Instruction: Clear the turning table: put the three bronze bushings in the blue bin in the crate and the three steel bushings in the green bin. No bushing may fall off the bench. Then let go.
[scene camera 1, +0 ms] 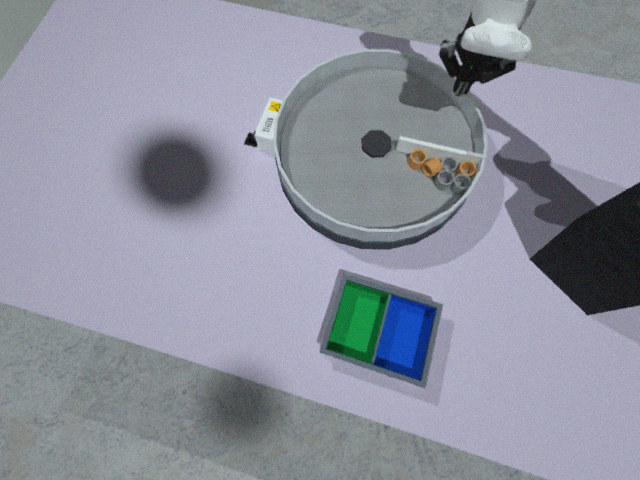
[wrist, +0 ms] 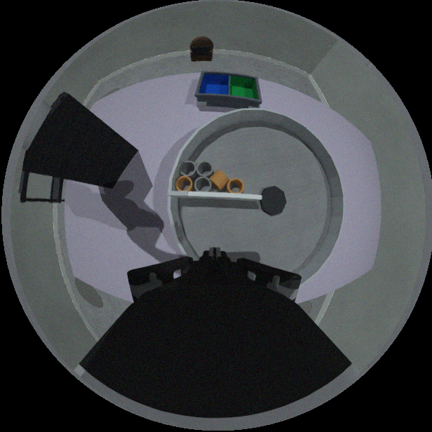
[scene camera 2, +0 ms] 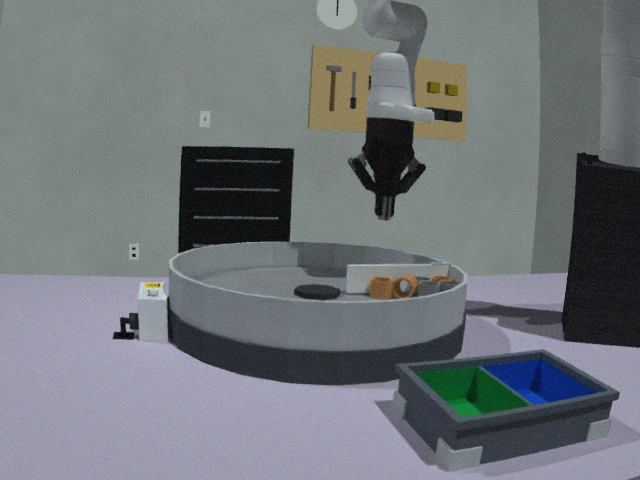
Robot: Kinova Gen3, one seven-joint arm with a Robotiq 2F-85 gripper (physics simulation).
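Seen in the pictures: gripper, between the fingertips: [scene camera 1: 458,92] [scene camera 2: 383,219]; arm's base, origin of its link: [scene camera 2: 623,162].
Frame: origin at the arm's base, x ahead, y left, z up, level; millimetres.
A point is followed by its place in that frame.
Note:
My gripper [scene camera 1: 461,87] @(x 351, y -193, z -130 mm) [scene camera 2: 384,211] @(x 351, y -193, z -130 mm) [wrist: 214,254] is shut and empty, raised above the back right rim of the turning table [scene camera 1: 382,236] @(x 407, y 95, z -211 mm) [scene camera 2: 310,325] @(x 526, y 99, z -212 mm). Beside the white bar [scene camera 1: 434,146] @(x 361, y -106, z -185 mm) [scene camera 2: 361,279] @(x 410, y -102, z -205 mm) [wrist: 220,195] on its disc lie the six bushings. Two bronze bushings [wrist: 228,187] [wrist: 178,186] stand upright; the third bronze bushing [scene camera 1: 431,166] @(x 356, y -68, z -196 mm) [wrist: 219,179] lies on its side between one of them and the steel ones. Three steel bushings [scene camera 1: 455,166] @(x 310, y -89, z -207 mm) [scene camera 1: 437,180] @(x 336, y -49, z -208 mm) [scene camera 1: 454,184] @(x 303, y -49, z -206 mm) stand upright, clustered close together. The blue bin [scene camera 1: 405,335] @(x 312, y 249, z -274 mm) [wrist: 214,84] and green bin [scene camera 1: 359,322] @(x 400, y 253, z -274 mm) [wrist: 243,87] hold no bushings.
The grey crate [scene camera 1: 390,289] @(x 365, y 183, z -231 mm) [scene camera 2: 429,413] @(x 451, y 267, z -250 mm) stands in front of the turning table. A high wall rings the disc, with a dark hub [scene camera 1: 376,143] @(x 473, y -102, z -220 mm) [scene camera 2: 316,291] @(x 477, y -90, z -220 mm) [wrist: 273,200] at the centre. A black block [scene camera 1: 599,253] @(x 79, y 49, z -130 mm) [scene camera 2: 602,258] @(x 78, y 50, z -148 mm) [wrist: 80,142] stands to the right.

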